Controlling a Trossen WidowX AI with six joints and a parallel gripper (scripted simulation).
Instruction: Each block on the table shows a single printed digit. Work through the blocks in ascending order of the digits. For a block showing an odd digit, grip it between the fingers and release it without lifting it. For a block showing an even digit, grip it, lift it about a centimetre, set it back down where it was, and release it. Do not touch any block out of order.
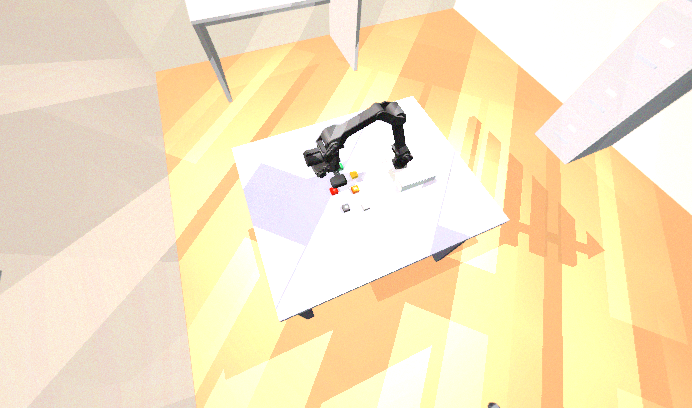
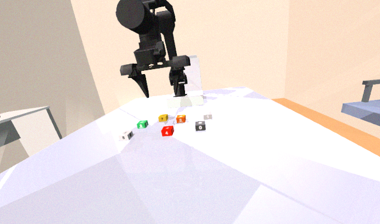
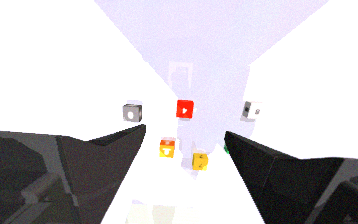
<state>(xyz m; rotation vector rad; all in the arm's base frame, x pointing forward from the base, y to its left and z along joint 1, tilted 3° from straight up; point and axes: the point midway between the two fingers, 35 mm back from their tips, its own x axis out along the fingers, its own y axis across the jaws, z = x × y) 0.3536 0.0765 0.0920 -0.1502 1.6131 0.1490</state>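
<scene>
Right now my gripper tip is 4 cm past the dark grey block, 9 cm to the right of it and 12 cm above it. Also, from my gripper tip: yellow block: 12 cm behind, 8 cm to the right, 12 cm below; red block: 1 cm behind, 1 cm to the right, 12 cm below; orange block: 11 cm behind, 12 cm below.
</scene>
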